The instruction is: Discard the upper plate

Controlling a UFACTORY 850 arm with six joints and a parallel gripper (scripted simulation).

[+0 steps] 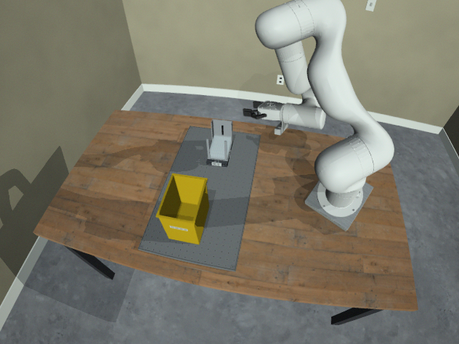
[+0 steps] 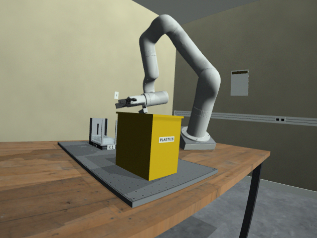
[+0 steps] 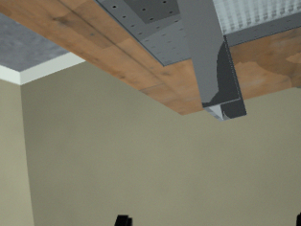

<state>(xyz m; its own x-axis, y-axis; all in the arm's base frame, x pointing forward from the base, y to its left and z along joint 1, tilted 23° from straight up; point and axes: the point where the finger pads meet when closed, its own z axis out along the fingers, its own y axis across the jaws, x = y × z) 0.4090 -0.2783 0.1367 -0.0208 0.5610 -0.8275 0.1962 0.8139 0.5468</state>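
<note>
My gripper is now 19 cm above the white 96-well plate, 11 cm short of it and 8 cm to the right of it. Round my hand: grey rack post: 14 cm below, 8 cm ahead, 2 cm to the left; plastics bin W1: 47 cm to the left, 14 cm below, 10 cm ahead.
</note>
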